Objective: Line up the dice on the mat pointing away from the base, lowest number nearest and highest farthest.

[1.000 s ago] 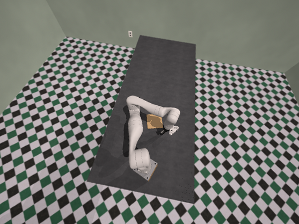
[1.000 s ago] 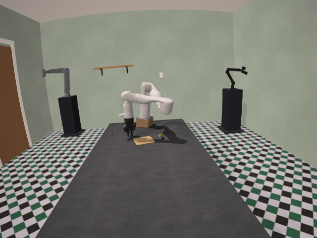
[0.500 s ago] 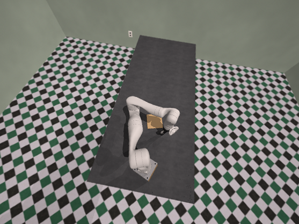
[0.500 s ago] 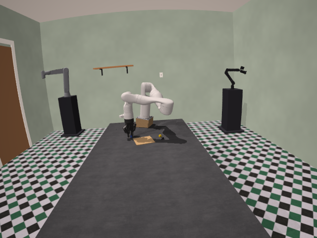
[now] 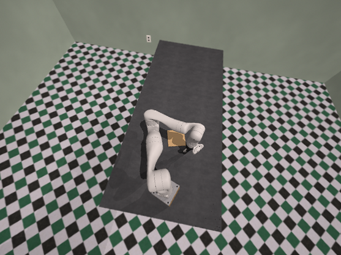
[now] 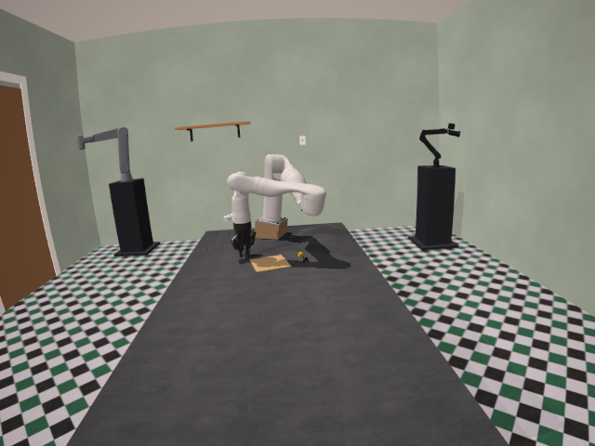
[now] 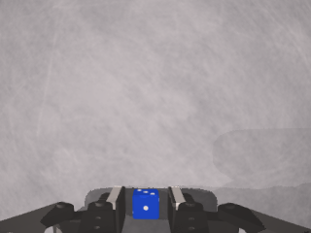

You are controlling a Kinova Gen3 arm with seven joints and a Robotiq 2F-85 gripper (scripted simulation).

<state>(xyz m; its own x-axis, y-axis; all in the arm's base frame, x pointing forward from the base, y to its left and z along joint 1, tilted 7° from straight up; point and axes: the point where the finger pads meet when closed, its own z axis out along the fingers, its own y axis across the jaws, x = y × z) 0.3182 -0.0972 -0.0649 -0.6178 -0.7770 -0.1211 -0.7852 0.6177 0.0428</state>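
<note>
Right now my hand is 10 mm above the blue die. Also, from my hand: black die: 80 mm ahead, 260 mm to the left, 10 mm below; yellow die: 20 mm ahead, 240 mm to the left, 10 mm below; tan mat: 80 mm ahead, 110 mm to the left, 20 mm below.
</note>
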